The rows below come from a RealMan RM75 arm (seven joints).
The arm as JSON. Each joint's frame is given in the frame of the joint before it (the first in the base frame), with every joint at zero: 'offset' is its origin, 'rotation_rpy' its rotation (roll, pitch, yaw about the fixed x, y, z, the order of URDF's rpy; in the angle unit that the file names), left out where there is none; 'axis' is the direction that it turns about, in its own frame. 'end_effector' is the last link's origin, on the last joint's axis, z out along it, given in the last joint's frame.
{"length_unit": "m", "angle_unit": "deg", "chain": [
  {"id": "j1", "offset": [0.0, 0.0, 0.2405], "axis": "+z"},
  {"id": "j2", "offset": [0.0, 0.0, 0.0], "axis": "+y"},
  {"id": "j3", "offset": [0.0, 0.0, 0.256], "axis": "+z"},
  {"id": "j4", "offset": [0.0, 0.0, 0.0], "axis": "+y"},
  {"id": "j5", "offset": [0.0, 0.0, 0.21], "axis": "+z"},
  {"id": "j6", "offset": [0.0, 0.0, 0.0], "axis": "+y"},
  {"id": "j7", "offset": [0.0, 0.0, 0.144], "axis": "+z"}
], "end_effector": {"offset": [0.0, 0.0, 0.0]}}
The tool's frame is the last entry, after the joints.
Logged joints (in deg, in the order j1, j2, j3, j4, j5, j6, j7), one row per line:
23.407, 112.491, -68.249, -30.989, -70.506, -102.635, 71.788
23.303, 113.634, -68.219, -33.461, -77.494, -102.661, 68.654
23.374, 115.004, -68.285, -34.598, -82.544, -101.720, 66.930
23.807, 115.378, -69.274, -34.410, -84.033, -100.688, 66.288
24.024, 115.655, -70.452, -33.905, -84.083, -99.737, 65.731
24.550, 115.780, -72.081, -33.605, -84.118, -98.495, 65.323
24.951, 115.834, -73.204, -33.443, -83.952, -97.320, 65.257
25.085, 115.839, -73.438, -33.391, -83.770, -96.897, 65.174
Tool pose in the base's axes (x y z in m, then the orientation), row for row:
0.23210, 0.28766, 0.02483, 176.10, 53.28, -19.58
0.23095, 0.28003, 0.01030, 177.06, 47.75, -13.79
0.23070, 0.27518, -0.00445, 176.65, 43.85, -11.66
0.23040, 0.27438, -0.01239, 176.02, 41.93, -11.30
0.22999, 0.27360, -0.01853, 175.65, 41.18, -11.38
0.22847, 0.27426, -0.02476, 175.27, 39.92, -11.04
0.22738, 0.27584, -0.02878, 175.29, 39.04, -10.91
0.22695, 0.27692, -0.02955, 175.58, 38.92, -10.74
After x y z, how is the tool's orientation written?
As angles about the fixed x, y, z axes (roll, pitch, yaw), in degrees.
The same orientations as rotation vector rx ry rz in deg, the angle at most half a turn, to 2 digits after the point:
-154.41, 23.94, 78.13
-161.00, 17.62, 71.66
-165.10, 14.90, 66.87
-167.07, 14.29, 64.51
167.73, -14.30, -63.56
167.88, -13.69, -61.55
168.25, -13.60, -60.22
168.52, -13.53, -60.08

